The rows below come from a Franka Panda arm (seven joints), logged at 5 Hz.
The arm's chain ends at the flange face. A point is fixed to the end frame.
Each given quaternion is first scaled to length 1.
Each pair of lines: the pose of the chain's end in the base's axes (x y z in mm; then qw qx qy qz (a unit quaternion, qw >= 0)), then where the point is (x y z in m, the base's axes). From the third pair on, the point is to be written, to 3 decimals.
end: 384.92 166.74 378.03 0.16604 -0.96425 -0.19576 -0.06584
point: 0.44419 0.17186 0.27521
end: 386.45 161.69 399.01 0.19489 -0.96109 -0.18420 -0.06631
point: 0.44443 0.17181 0.29583
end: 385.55 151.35 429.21 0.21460 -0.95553 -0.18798 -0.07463
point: 0.445 0.166 0.327
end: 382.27 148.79 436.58 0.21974 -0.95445 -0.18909 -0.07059
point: 0.440 0.165 0.334
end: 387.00 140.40 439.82 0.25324 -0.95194 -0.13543 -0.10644
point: 0.450 0.158 0.341
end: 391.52 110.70 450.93 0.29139 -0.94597 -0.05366 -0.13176
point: 0.457 0.128 0.354
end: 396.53 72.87 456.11 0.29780 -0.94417 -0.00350 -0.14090
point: 0.463 0.087 0.358
